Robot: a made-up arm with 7 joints. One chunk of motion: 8 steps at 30 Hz.
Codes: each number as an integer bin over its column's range. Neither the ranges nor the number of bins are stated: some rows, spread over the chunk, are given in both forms.
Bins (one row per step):
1: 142 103 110 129 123 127 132
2: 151 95 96 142 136 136 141
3: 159 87 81 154 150 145 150
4: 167 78 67 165 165 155 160
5: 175 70 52 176 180 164 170
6: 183 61 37 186 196 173 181
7: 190 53 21 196 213 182 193
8: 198 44 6 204 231 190 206
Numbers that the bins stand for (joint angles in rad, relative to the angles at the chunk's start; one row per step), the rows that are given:
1: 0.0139 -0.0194 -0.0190 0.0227 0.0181 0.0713 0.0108
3: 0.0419 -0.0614 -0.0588 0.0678 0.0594 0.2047 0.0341
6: 0.0814 -0.1297 -0.1192 0.1255 0.1298 0.4122 0.0742
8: 0.1061 -0.1744 -0.1618 0.1580 0.1833 0.5382 0.1066
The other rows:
2: 0.0287 -0.0404 -0.0382 0.0462 0.0380 0.1380 0.0225
4: 0.0551 -0.0851 -0.0780 0.0876 0.0824 0.2788 0.0471
5: 0.0682 -0.1061 -0.0986 0.1075 0.1053 0.3455 0.0600
7: 0.0929 -0.1507 -0.1412 0.1436 0.1558 0.4789 0.0898

